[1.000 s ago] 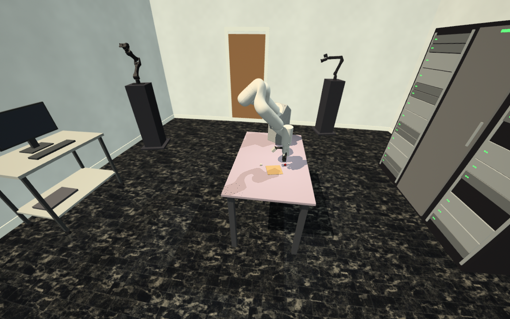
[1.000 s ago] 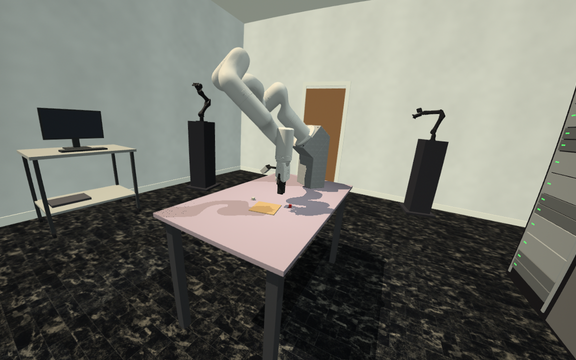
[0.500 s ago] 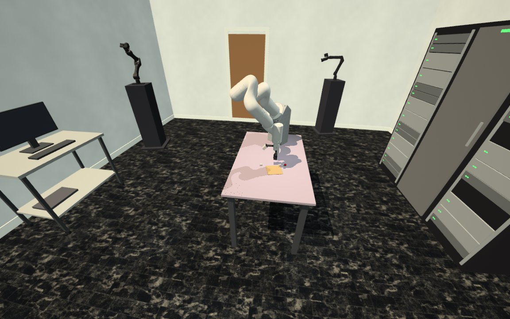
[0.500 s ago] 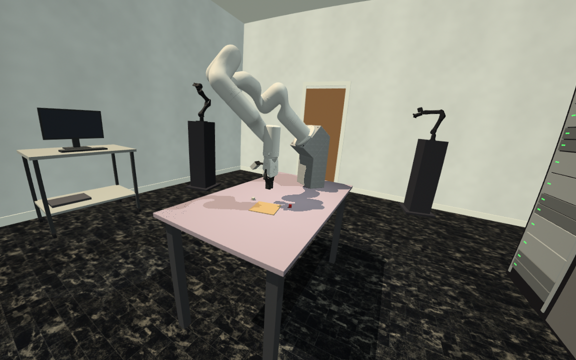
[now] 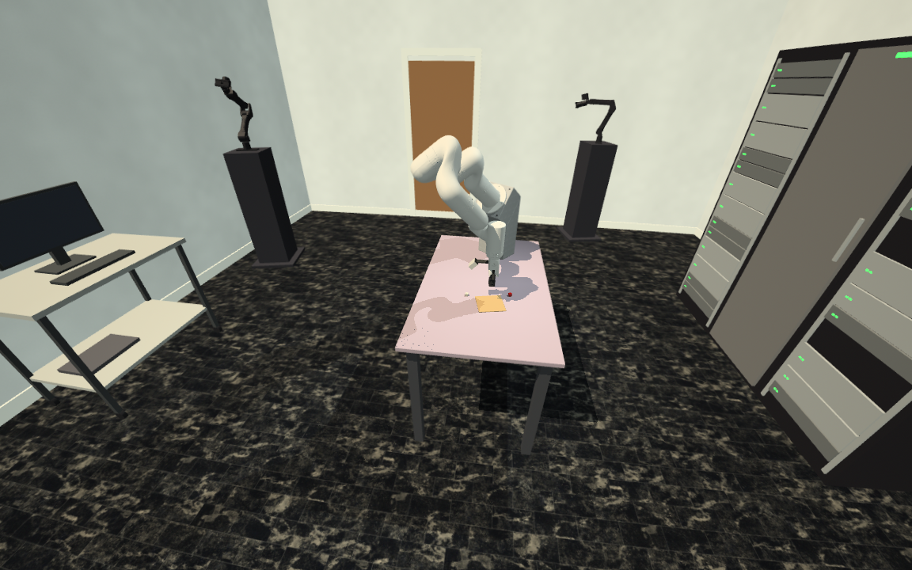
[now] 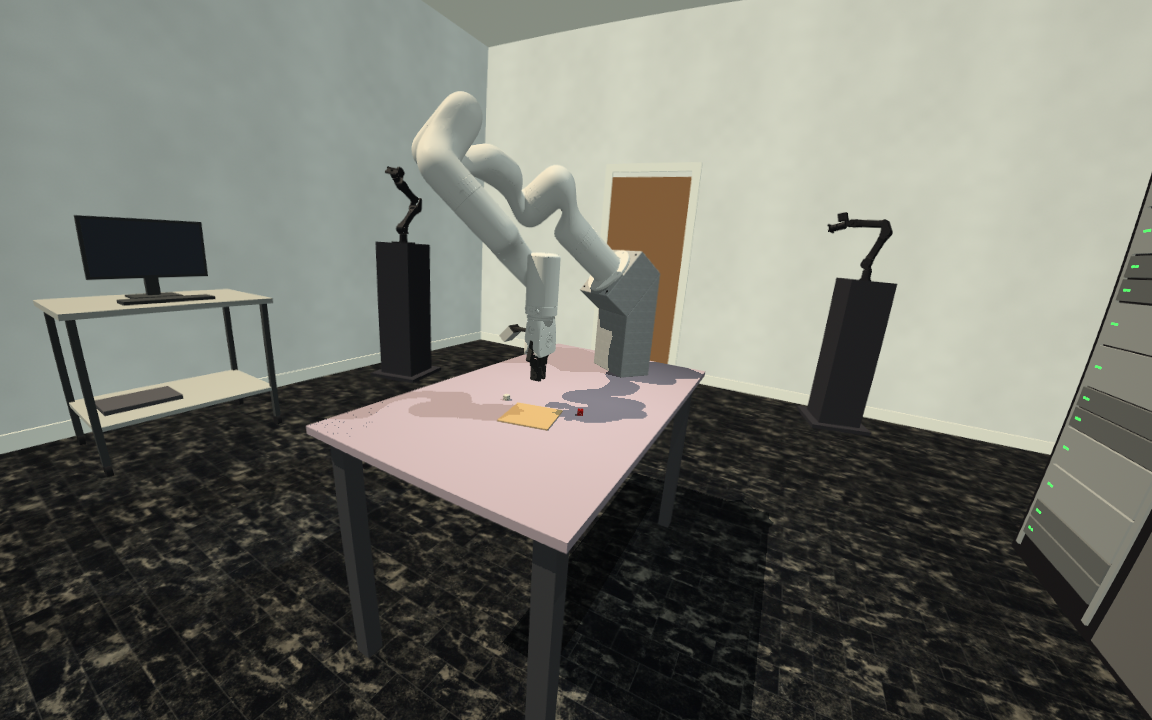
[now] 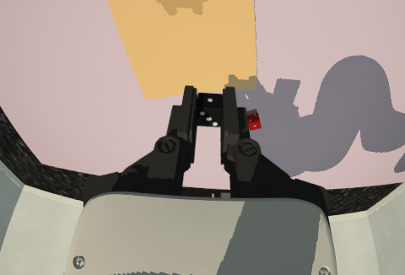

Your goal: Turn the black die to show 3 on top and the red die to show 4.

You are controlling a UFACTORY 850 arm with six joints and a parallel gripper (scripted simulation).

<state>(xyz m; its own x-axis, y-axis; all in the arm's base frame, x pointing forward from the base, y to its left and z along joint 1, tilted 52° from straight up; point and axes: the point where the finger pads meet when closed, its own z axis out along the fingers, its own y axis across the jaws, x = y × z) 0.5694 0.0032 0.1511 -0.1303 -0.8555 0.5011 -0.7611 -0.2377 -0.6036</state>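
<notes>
My hand is 2 cm short of the mat, 1 cm to the left of it and 12 cm above it. From my hand the other things lie so: red die 4 cm behind, 12 cm to the left, 11 cm below; then white die 6 cm behind, 12 cm to the right, 11 cm below; then black die 1 cm below.
</notes>
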